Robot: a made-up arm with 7 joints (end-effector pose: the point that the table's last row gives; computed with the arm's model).
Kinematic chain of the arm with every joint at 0, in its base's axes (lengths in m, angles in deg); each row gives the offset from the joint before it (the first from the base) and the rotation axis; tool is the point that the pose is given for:
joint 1: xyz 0 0 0.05 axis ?
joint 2: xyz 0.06 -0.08 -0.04 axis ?
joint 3: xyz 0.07 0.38 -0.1 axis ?
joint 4: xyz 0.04 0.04 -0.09 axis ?
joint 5: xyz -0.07 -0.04 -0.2 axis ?
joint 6: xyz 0.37 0 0.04 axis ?
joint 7: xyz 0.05 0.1 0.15 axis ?
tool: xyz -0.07 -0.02 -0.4
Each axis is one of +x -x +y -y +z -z.
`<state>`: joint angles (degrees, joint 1 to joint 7).
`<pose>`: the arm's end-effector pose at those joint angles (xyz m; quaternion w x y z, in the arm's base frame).
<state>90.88 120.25 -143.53 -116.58 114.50 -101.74 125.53</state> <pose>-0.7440 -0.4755 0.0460 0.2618 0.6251 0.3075 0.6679</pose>
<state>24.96 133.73 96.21 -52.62 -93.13 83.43 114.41</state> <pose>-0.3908 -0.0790 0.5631 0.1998 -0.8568 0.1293 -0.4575</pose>
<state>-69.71 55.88 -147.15 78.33 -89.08 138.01 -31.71</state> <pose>0.3763 0.2113 -0.3321 0.8933 -0.0082 -0.4075 0.1894</pose>
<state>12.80 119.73 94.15 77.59 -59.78 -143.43 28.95</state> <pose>0.0900 0.4351 -0.2086 0.8568 -0.0210 0.1763 0.4840</pose>
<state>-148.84 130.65 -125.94 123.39 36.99 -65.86 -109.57</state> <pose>0.4634 -0.2971 -0.1920 0.0914 0.0159 0.1131 -0.9892</pose>
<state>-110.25 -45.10 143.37 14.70 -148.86 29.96 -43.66</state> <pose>-0.1117 -0.4105 0.0148 0.6975 0.5062 0.0866 0.4997</pose>
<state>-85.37 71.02 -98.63 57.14 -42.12 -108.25 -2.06</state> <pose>-0.0381 -0.0318 -0.0753 0.2057 0.5838 0.1329 0.7741</pose>
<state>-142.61 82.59 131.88 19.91 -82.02 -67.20 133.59</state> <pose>-0.2064 -0.1225 0.3636 0.1825 0.9360 0.1283 0.2723</pose>
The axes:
joint 1: +x
joint 2: -y
joint 3: +z
joint 4: -x
joint 5: +y
joint 6: +x
joint 7: -y

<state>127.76 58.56 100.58 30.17 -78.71 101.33 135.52</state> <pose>-0.3043 -0.4892 0.1585 0.7387 -0.5667 0.3181 -0.1789</pose>
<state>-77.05 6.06 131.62 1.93 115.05 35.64 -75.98</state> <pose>0.1050 -0.4134 -0.4640 0.3750 0.6424 -0.4026 0.5335</pose>
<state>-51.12 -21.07 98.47 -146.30 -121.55 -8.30 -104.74</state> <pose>0.0790 0.0343 0.1669 0.3995 0.4878 0.6914 -0.3528</pose>
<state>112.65 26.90 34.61 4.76 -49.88 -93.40 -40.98</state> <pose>0.3746 0.1284 0.3589 0.7348 0.3636 0.1083 -0.5623</pose>
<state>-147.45 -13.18 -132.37 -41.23 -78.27 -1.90 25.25</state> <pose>-0.1293 -0.1237 -0.0800 0.6229 0.2154 0.6893 -0.3007</pose>
